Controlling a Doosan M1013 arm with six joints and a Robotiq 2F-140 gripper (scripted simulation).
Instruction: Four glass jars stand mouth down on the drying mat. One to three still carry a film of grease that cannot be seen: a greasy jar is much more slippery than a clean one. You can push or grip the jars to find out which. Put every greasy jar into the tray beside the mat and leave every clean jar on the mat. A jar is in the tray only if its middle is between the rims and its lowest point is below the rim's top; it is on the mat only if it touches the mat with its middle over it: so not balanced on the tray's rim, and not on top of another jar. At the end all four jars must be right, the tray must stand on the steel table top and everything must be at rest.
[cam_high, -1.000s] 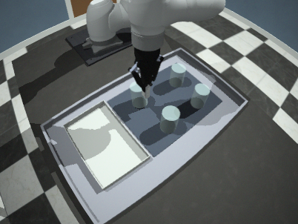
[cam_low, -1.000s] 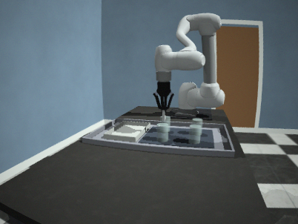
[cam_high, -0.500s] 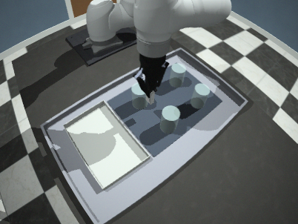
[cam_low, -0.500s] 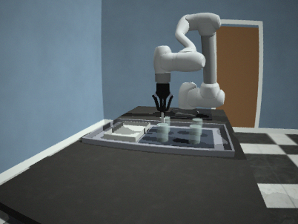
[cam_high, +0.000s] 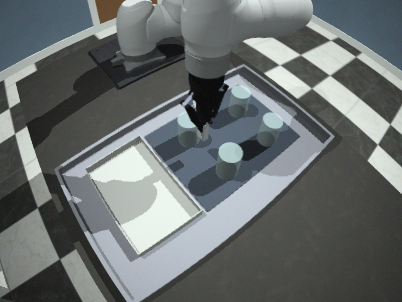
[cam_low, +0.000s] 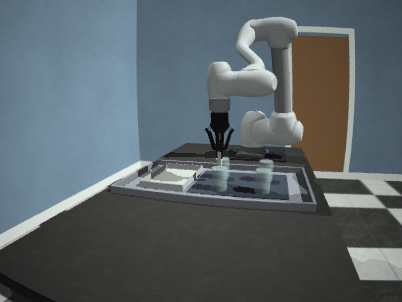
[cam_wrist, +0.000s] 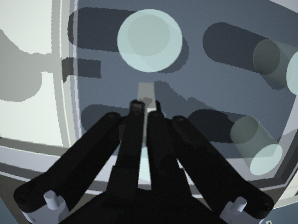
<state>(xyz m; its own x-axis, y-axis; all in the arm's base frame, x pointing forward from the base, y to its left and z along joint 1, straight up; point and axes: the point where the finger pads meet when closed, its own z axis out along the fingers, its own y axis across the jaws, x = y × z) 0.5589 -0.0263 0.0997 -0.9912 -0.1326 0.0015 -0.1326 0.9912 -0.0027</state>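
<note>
Now: hand 110 mm above the steel table top and 20 mm short of it. From my hand the other things lie so: tray 220 mm to the right, 100 mm below, 30 mm ahead; then drying mat 110 mm below, 100 mm to the left, 10 mm behind.
</note>
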